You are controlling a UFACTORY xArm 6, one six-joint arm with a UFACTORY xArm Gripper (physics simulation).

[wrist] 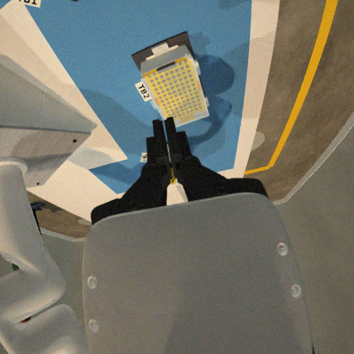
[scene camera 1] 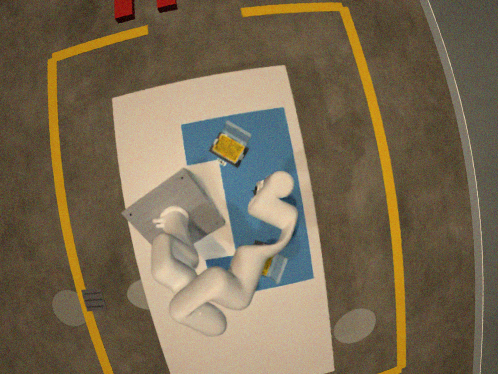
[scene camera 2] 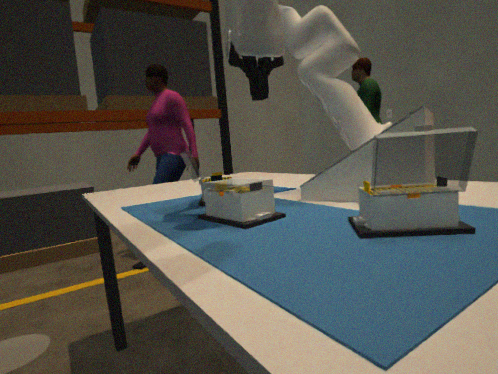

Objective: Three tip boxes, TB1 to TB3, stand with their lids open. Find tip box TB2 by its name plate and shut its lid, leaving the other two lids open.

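Where they show: gripper, fingertip midpoint: [scene camera 2: 260,99]; arm's base, link origin: [scene camera 1: 174,219] [scene camera 2: 370,146].
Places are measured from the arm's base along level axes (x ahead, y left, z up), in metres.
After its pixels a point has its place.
Tip box TB2 [scene camera 2: 240,202] @[x 0.443, y 0.101, z -0.074 m] [wrist: 175,92] has its name plate [wrist: 143,91] on its left side in the wrist view. Its clear lid lies down flat over the yellow tip rack. In scene camera 1 the arm covers most of TB2. Tip box TB1 [scene camera 1: 229,148] [scene camera 2: 409,210] @[x 0.280, y 0.323, z -0.082 m] stands with its clear lid [scene camera 1: 237,132] @[x 0.293, y 0.351, z -0.017 m] [scene camera 2: 425,157] @[x 0.294, y 0.357, z -0.006 m] upright. Tip box TB3 [scene camera 1: 268,266] @[x 0.393, y -0.251, z -0.061 m] is partly hidden by the arm; its lid [scene camera 1: 278,269] @[x 0.431, y -0.256, z -0.014 m] [scene camera 2: 190,165] @[x 0.446, y -0.192, z -0.010 m] stands open. My gripper [scene camera 2: 259,95] @[x 0.389, y 0.105, z 0.108 m] [wrist: 164,131] is shut and empty, high above the mat, apart from the boxes.
The blue mat [scene camera 1: 295,250] @[x 0.533, y -0.202, z -0.118 m] [scene camera 2: 320,280] @[x 0.477, y 0.365, z -0.118 m] [wrist: 75,40] lies on the pale table [scene camera 1: 300,325] @[x 0.549, y -0.617, z -0.121 m] [scene camera 2: 150,250] @[x 0.611, y 0.122, z -0.121 m]. The grey base plate [scene camera 1: 175,192] @[x 0.025, y 0.111, z 0.050 m] and clear angled panels by the robot's base stand beside the mat. Two people [scene camera 2: 167,122] [scene camera 2: 370,92] are beyond the table.
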